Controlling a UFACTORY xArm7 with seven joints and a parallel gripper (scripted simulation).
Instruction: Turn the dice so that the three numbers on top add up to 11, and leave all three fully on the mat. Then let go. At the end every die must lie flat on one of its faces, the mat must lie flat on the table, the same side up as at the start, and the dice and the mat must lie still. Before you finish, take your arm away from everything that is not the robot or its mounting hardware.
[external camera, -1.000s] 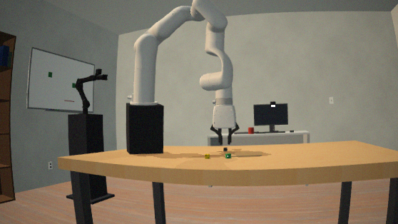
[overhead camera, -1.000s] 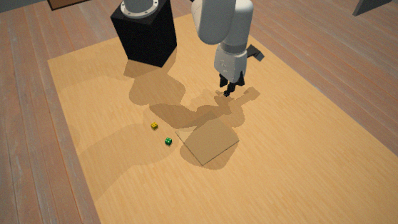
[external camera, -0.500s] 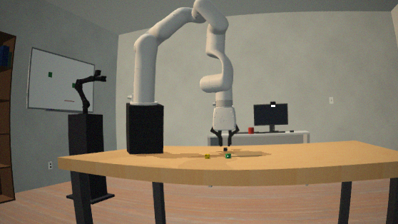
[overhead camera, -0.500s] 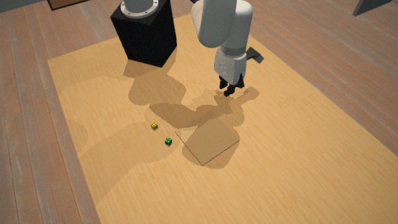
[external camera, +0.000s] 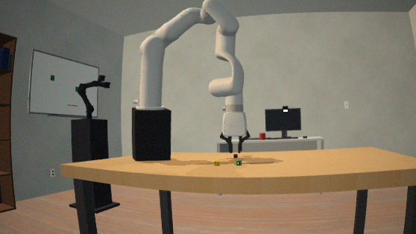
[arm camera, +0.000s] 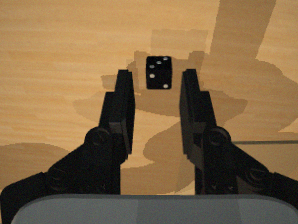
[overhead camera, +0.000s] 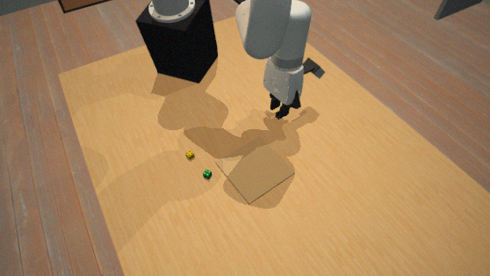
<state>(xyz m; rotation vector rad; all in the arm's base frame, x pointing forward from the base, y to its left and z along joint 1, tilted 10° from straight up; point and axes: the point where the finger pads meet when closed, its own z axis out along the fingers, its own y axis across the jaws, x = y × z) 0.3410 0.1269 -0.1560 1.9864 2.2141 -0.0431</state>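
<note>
The black die is 3 cm below my hand. Also, from my hand: yellow die: 27 cm to the right, 3 cm below; then green die: 7 cm ahead, 26 cm to the right, 3 cm below; then tan mat: 11 cm ahead, 15 cm to the right, 4 cm below.
</note>
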